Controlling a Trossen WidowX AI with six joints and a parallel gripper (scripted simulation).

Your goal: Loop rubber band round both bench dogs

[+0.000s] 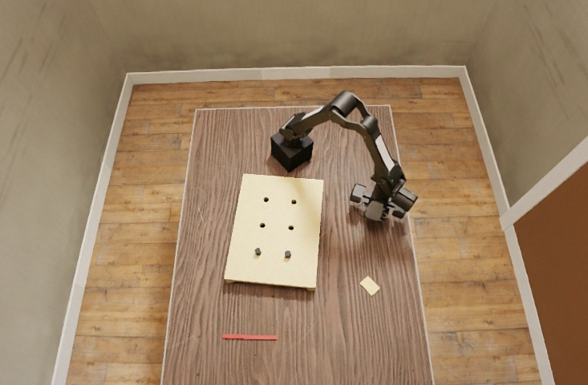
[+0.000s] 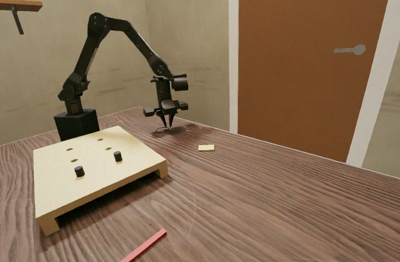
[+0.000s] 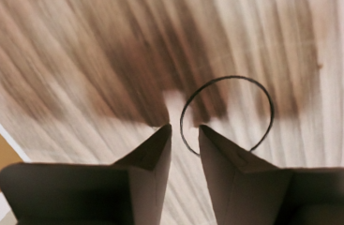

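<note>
Now: the cream board 320 mm to the right of my hand, 140 mm ahead of it and 10 mm below it. Round my hand: tan block: 260 mm ahead, 40 mm below, 10 mm to the left; then red strip: 490 mm ahead, 330 mm to the right, 40 mm below.
</note>
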